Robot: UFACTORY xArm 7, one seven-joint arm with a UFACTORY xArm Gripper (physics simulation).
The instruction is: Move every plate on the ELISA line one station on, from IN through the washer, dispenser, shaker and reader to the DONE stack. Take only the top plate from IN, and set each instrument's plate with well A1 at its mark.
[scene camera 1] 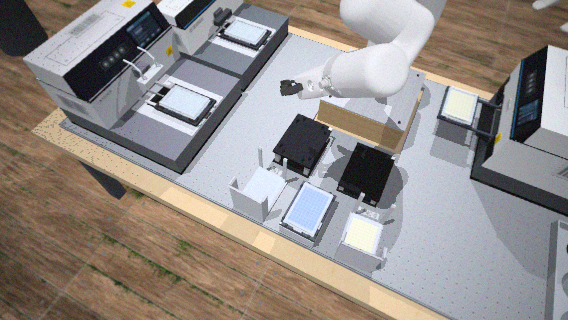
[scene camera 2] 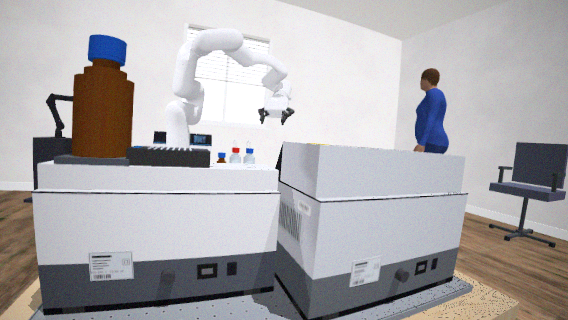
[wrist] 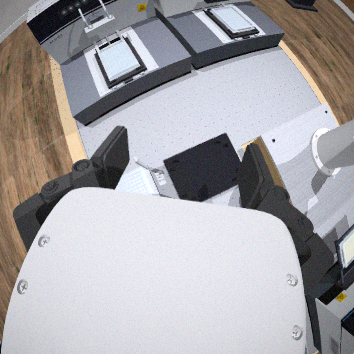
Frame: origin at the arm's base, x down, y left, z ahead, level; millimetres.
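Where they show: gripper, fingertip midpoint: (scene camera 1: pixel 301 81) (scene camera 2: pixel 271 122) (wrist: pixel 184 149); arm's base, link origin: (wrist: pixel 326 151).
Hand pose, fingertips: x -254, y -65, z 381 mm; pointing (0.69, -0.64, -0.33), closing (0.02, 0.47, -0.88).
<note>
Each offset is from my fingertips to the top centre of the thing. "*": to the spot under its first point.
My gripper (scene camera 1: pixel 291 88) (scene camera 2: pixel 274 118) (wrist: pixel 184 149) is open and empty, high above the bench. A pale plate {dx +234, dy -362, dz +56 mm} (scene camera 1: pixel 186 103) (wrist: pixel 119 59) lies on the washer's deck and another pale plate {dx +233, dy -409, dz -314 mm} (scene camera 1: pixel 246 32) (wrist: pixel 233 20) on the dispenser's. The IN holder shows a pale top plate {dx +306, dy -21, dz +145 mm} (scene camera 1: pixel 262 189) (wrist: pixel 137 181), partly hidden by my gripper in the wrist view. A blue plate {dx +272, dy +125, dz +131 mm} (scene camera 1: pixel 309 209) sits on the shaker between the two holders. A yellow plate {dx +223, dy +342, dz -398 mm} (scene camera 1: pixel 460 106) (wrist: pixel 348 249) rests on the reader's carrier. A yellow plate {dx +319, dy +277, dz +113 mm} (scene camera 1: pixel 363 233) lies in the DONE holder. Well A1 is too small to tell.
Two black raised stands (scene camera 1: pixel 302 143) (scene camera 1: pixel 367 172) are behind the holders, one also in the wrist view (wrist: pixel 204 167). Upright posts rise at the holder corners. The arm's base plate has a wooden side (scene camera 1: pixel 360 126). The reader {* dx +80, dy +491, dz -296 mm} (scene camera 1: pixel 537 115) stands right; a tray edge is at far right.
</note>
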